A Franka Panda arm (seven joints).
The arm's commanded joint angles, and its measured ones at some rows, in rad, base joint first. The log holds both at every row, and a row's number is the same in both.
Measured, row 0:
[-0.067, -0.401, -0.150, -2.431, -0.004, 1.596, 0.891]
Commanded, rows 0 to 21:
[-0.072, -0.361, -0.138, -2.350, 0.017, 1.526, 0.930]
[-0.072, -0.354, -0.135, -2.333, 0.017, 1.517, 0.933]
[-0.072, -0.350, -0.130, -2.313, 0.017, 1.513, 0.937]
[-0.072, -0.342, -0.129, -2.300, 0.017, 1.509, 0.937]
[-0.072, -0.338, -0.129, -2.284, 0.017, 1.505, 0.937]
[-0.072, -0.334, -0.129, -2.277, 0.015, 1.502, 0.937]
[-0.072, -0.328, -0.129, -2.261, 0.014, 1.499, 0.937]
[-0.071, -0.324, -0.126, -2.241, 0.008, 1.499, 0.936]
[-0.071, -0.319, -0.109, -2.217, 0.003, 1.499, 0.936]
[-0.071, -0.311, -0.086, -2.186, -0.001, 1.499, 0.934]
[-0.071, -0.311, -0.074, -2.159, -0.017, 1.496, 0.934]
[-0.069, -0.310, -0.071, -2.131, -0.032, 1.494, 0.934]
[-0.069, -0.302, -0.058, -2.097, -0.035, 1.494, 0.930]
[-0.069, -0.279, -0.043, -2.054, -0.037, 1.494, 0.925]
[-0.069, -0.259, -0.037, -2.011, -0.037, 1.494, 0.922]
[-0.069, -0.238, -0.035, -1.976, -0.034, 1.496, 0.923]
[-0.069, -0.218, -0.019, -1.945, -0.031, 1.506, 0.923]
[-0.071, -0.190, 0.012, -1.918, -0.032, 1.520, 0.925]
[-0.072, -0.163, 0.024, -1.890, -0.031, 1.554, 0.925]
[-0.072, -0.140, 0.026, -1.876, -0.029, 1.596, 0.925]
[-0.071, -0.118, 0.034, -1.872, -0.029, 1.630, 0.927]
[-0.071, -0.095, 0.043, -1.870, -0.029, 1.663, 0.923]
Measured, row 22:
[-0.066, -0.192, 0.014, -1.929, -0.018, 1.593, 0.916]
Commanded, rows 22 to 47:
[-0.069, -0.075, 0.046, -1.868, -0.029, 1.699, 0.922]
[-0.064, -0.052, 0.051, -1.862, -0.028, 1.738, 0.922]
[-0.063, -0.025, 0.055, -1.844, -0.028, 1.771, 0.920]
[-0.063, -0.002, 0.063, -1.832, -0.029, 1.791, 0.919]
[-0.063, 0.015, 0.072, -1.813, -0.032, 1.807, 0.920]
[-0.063, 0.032, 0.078, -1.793, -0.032, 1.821, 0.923]
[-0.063, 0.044, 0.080, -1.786, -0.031, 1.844, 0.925]
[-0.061, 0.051, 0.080, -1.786, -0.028, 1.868, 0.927]
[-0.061, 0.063, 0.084, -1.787, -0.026, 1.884, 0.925]
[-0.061, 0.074, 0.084, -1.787, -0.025, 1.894, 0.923]
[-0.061, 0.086, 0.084, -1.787, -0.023, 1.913, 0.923]
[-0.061, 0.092, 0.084, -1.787, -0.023, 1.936, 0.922]
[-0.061, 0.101, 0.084, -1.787, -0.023, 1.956, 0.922]
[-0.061, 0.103, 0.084, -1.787, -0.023, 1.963, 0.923]
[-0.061, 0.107, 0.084, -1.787, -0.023, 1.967, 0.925]
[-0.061, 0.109, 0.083, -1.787, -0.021, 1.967, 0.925]
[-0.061, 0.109, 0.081, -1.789, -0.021, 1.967, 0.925]
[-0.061, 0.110, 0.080, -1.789, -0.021, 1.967, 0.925]
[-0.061, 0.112, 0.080, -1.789, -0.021, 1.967, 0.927]
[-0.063, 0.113, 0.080, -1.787, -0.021, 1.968, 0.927]
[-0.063, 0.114, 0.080, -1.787, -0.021, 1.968, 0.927]
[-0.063, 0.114, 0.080, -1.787, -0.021, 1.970, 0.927]
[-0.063, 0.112, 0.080, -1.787, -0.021, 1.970, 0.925]
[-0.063, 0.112, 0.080, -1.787, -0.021, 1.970, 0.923]
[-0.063, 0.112, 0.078, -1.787, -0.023, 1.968, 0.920]
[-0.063, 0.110, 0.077, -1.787, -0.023, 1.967, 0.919]
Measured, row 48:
[-0.058, 0.106, 0.074, -1.801, -0.018, 1.958, 0.916]
